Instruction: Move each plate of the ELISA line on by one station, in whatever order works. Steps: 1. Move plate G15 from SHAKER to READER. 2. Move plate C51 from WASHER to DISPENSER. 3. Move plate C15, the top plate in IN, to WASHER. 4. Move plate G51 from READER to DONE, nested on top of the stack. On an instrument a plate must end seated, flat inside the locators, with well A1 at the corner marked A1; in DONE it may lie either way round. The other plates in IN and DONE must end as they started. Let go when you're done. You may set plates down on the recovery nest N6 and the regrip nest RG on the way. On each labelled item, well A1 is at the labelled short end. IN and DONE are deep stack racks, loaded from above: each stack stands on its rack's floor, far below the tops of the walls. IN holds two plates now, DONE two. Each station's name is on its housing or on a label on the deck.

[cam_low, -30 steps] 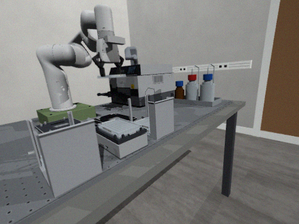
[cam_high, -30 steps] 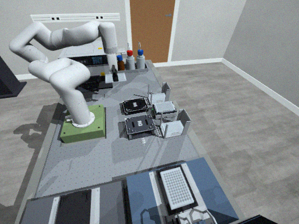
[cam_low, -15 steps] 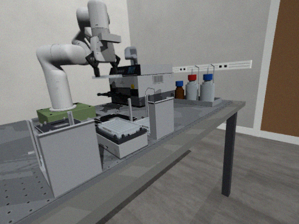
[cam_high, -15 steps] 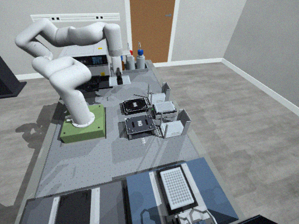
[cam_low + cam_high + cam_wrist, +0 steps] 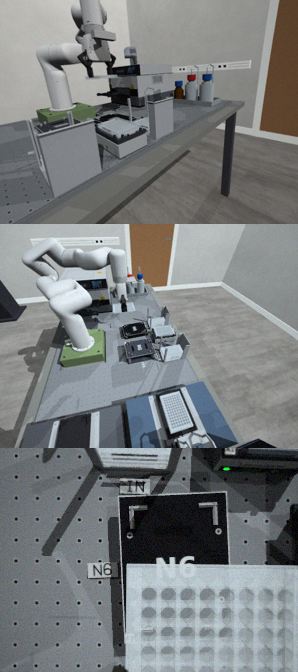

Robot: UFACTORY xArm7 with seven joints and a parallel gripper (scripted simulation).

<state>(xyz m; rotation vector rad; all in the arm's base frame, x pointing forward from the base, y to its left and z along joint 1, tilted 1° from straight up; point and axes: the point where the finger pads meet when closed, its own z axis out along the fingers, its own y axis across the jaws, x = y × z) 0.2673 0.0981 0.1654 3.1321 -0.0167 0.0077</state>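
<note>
The DONE label is 25 cm to the right of my hand, 22 cm below it and 16 cm ahead of it. From my hand the other things lie so: black RG nest (20 cm to the right, 17 cm below, 5 cm ahead); black N6 nest (20 cm below, 6 cm ahead).
</note>
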